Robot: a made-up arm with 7 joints. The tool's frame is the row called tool.
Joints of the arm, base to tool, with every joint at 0 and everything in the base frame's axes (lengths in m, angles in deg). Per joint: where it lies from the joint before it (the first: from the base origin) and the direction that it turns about. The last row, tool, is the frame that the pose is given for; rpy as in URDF.
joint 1: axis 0 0 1 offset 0 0 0.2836
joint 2: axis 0 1 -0.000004 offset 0 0 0
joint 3: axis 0 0 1 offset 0 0 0.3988
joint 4: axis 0 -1 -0.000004 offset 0.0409 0 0
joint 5: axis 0 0.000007 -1 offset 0.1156 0 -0.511
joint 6: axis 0 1 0.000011 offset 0 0 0
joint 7: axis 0 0.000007 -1 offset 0.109 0 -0.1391
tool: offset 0 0 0 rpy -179.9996 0 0
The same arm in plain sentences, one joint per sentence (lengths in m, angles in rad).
The arm has seven revolute joints in a row. What follows holds with every joint at zero, and every direction is one of the base frame's. The first joint lies 0.2836 m along +z from the base frame's origin and rotates about +z. The second joint lies at the same point as the first joint and rotates about +y. The third joint lies 0.3988 m along +z from the second joint and rotates about +z. The fourth joint lies 0.0409 m along +x from the third joint and rotates about -y. The fifth joint lies 0.1156 m along +x and 0.511 m along -z from the fourth joint and rotates about -z. The sixth joint lies at the same point as the fifth joint and rotates about +y. The seventh joint lies 0.109 m along +x and 0.1391 m along -z from the sixth joint and rotates about -z. The tool frame, which is the frame that the pose is given for, lies at the same point as the seventh joint; its axes are the base frame's turned by roll -3.1416, pitch 0 and yaw 0 rad (as in URDF: about the fixed x, then y, then z).
